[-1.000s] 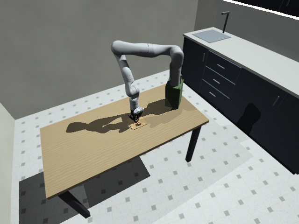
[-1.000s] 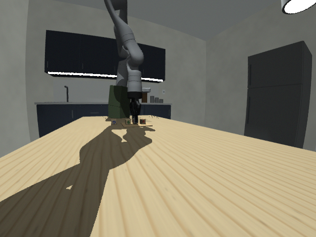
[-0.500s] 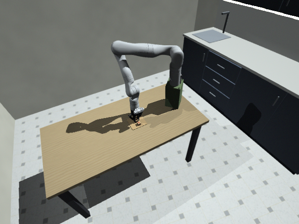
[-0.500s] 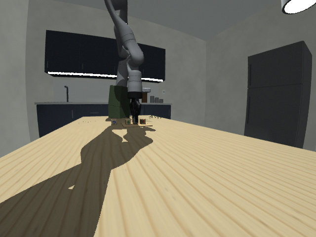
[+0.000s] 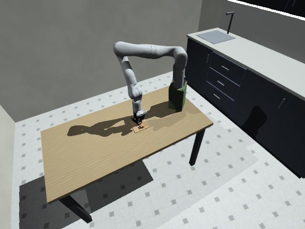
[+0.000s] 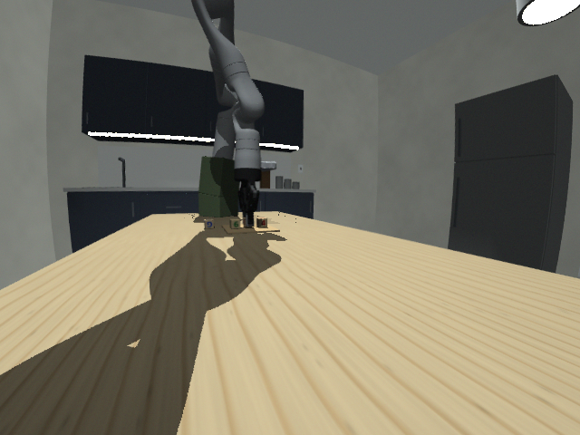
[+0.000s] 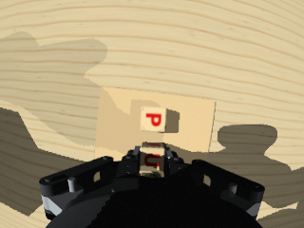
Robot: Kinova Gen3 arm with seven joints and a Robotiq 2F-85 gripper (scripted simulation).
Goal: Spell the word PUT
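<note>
Right now the mat is 30 mm below my hand.
</note>
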